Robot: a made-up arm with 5 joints.
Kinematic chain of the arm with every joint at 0, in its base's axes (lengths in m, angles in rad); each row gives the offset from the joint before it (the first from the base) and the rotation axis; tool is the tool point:
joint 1: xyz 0 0 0.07 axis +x
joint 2: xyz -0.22 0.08 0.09 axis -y
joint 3: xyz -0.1 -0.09 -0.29 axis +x
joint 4: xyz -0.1 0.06 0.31 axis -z
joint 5: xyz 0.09 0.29 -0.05 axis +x
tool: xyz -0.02 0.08 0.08
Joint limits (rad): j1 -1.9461..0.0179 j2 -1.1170..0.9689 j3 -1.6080..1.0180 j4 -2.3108..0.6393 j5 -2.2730..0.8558
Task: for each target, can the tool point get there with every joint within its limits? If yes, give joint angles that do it. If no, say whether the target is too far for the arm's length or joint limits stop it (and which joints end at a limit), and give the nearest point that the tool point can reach.
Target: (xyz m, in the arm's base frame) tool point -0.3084 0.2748 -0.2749
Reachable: yes | joints -0.9942 0.6508 -0.0698 0.0831 -0.0462
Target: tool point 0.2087 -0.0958 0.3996
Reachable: no: joint limits stop it (at a limit: joint 1, joint 2, joint 3) | nearest point -0.0353 -0.0686 0.3463 | short by 0.251 m
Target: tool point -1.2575 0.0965 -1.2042
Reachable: no: too far | nearest point -0.7466 0.0452 -0.5267 | short by 0.850 m
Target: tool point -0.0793 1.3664 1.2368
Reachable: no: too far | nearest point -0.3722 0.4830 0.4824 | short by 1.198 m
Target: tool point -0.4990 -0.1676 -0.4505
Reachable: yes | joints -1.0291 0.7131 -1.0155 -1.6125 0.3592
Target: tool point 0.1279 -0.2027 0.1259
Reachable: no: joint limits stop it (at a limit: joint 1, joint 3, joint 4, joint 5) | nearest point 0.2008 -0.2996 0.0509 | short by 0.143 m
